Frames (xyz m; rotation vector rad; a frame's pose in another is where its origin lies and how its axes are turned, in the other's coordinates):
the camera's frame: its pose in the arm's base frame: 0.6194 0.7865 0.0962 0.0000 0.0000 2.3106
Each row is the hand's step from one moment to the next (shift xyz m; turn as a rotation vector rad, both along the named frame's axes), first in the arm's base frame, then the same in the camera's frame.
Working: the arm's base frame: its pose in the camera's frame: -0.1633 0.9877 -0.0962 0.0000 0.0000 -2.3106

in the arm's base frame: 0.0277 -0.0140 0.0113 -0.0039 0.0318 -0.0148
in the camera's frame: -0.0290 -0.0110 0.0113 0.0261 -0.0186 -0.0148
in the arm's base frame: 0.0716 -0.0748 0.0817 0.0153 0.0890 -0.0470
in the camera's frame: -0.1035 -0.0025 0.0817 0.0554 -0.0713 -0.0470
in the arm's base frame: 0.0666 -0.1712 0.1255 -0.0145 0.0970 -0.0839
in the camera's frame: -0.1713 0.0662 0.1255 0.0814 -0.0547 -0.0839
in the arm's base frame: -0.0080 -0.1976 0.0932 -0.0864 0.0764 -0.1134
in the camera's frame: -0.1406 0.1391 0.0932 0.1147 0.0123 -0.1134
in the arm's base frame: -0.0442 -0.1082 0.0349 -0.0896 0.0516 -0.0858
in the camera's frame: -0.0501 0.1056 0.0349 0.0985 0.0314 -0.0858
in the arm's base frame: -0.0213 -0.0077 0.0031 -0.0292 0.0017 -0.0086
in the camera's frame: 0.0087 0.0209 0.0031 0.0209 0.0204 -0.0086
